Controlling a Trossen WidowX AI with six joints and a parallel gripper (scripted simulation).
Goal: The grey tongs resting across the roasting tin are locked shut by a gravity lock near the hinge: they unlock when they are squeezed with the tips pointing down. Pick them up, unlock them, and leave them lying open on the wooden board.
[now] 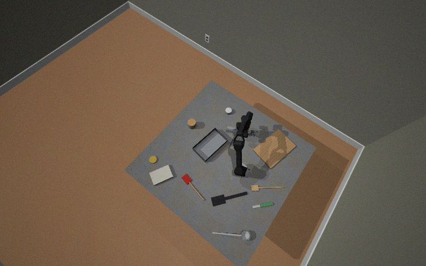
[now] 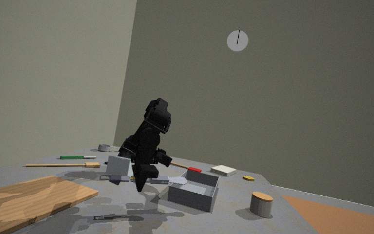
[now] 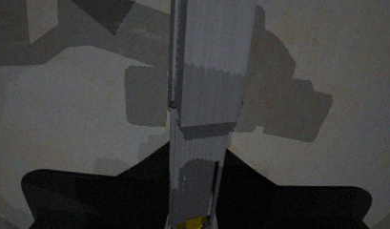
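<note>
Now: gripper tip 40 mm below the yellow lock piece, 20 mm past it and 10 mm to the left of it. Round my gripper tip: roasting tin: 270 mm to the left, 210 mm ahead, 50 mm below; then wooden board: 330 mm behind, 70 mm below, 50 mm to the right; then black spatula: 600 mm to the left, 180 mm behind, 70 mm below.
</note>
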